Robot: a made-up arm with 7 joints. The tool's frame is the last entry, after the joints.
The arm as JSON. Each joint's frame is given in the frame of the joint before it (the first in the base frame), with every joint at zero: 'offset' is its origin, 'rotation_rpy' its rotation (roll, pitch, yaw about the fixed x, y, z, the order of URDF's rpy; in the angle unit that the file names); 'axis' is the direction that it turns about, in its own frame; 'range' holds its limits. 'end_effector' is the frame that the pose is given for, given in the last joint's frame.
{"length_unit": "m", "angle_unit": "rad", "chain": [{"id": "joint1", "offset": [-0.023, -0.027, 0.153], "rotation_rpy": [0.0, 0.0, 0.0], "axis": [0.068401, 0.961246, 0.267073], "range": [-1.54, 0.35]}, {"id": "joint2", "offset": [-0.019, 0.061, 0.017], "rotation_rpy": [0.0, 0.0, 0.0], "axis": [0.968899, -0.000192, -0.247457], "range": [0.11, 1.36]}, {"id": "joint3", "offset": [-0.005, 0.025, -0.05], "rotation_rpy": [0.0, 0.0, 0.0], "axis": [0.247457, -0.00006, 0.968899], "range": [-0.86, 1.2]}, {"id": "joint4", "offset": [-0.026, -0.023, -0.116], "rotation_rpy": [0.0, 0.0, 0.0], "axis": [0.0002, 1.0, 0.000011], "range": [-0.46, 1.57]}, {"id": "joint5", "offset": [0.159, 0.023, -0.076], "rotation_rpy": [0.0, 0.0, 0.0], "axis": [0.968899, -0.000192, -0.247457], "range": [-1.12, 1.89]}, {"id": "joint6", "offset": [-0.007, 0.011, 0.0], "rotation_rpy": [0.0, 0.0, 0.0], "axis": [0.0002, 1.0, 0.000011], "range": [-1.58, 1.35]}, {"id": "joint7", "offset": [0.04, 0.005, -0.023], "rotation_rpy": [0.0, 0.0, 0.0], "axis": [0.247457, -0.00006, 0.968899], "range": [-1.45, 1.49]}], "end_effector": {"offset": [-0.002, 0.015, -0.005], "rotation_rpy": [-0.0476, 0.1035, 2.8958]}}
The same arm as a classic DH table. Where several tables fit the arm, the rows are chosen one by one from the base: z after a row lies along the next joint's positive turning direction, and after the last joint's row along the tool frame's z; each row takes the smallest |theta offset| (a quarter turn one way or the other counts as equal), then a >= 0, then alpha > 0; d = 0 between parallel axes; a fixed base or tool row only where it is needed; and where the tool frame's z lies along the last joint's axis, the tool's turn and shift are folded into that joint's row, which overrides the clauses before.
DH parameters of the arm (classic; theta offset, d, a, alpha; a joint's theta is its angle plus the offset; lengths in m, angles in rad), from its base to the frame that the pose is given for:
base (fixed): -0.0710 0.1609 -0.0210 -1.3004
joint1: -1.3111 0.0322 -0.0055 -1.5708
joint2: 1.2915 -0.0151 -0.0250 1.5708
joint3: 1.5708 -0.1685 0.0035 -1.5708
joint4: 1.5708 0.0000 0.0343 1.5708
joint5: 0.0000 0.1661 0.0017 -1.5708
joint6: -1.5708 0.0160 0.0444 1.5708
joint7: -1.5115 -0.0172 -0.0150 0.3626
tool (fixed): -1.8705 -0.0005 0.0000 0.0000
Joint limits (rad, base to tool): -1.5400..0.3500 0.1100..1.3600 -0.8600..1.2000 -0.4600..1.5700 -1.1200..1.8900 -1.5800..1.3500 -1.4500..1.4900

